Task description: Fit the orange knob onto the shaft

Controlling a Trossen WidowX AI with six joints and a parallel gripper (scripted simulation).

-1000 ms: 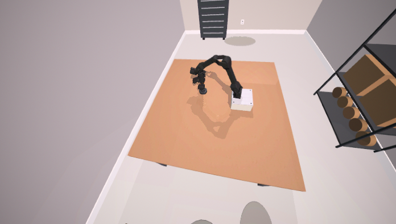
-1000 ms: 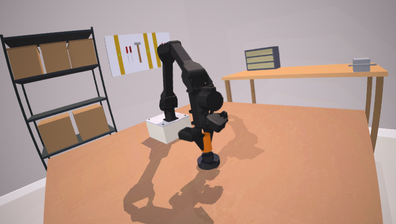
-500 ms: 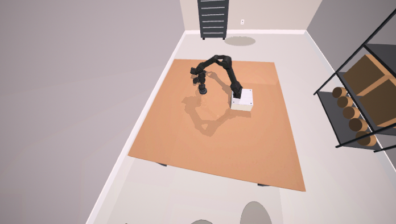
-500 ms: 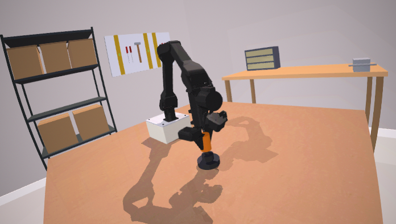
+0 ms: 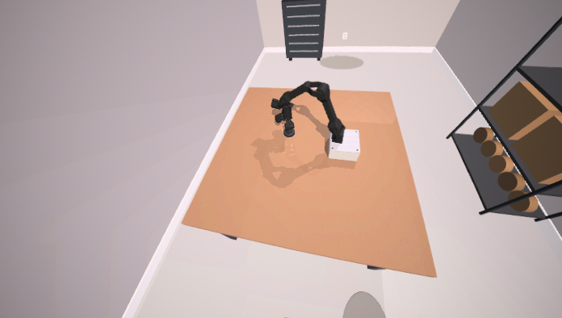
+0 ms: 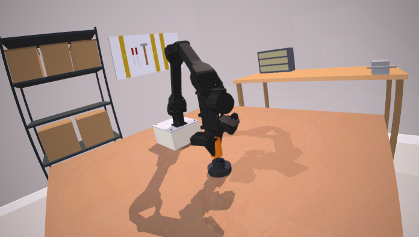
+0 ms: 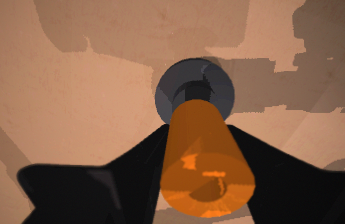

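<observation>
Right now the orange knob is 20 mm above my gripper tip. Also, from my gripper tip: dark round pedestal: 40 mm below.
</observation>
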